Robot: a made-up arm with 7 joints.
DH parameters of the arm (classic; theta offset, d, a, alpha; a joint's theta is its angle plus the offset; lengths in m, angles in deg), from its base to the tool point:
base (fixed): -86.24 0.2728 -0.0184 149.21
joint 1: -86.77 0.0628 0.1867 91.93
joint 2: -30.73 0.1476 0.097 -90
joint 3: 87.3 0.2 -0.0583 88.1
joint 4: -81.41 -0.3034 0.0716 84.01
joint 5: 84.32 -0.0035 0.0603 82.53
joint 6: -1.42 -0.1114 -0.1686 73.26
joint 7: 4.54 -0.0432 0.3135 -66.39
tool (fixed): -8.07 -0.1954 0 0
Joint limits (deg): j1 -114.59..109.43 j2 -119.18..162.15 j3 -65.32..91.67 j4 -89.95..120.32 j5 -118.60..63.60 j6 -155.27..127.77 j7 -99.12..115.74
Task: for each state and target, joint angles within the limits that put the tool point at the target. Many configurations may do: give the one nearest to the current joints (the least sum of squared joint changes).
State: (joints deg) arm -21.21 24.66 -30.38 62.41 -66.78 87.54 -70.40
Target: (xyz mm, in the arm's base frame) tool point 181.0 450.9 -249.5
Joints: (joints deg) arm -28.92 5.81 -32.39 58.93 -73.56 89.31 -59.76
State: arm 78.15 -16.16 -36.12 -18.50 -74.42 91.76 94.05
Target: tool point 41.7 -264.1 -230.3
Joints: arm 73.72 -41.39 -16.48 -19.51 -85.09 87.12 66.82
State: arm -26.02 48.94 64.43 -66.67 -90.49 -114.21 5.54
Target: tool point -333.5 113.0 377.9
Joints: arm -79.91 35.06 66.11 -31.95 -85.19 -143.19 39.59
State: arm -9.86 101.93 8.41 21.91 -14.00 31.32 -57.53
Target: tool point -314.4 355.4 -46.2
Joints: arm 6.23 82.85 14.43 29.63 -28.23 30.00 -42.28
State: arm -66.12 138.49 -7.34 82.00 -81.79 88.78 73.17
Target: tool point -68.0 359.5 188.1
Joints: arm -29.11 123.79 36.48 59.87 -75.26 81.89 28.36
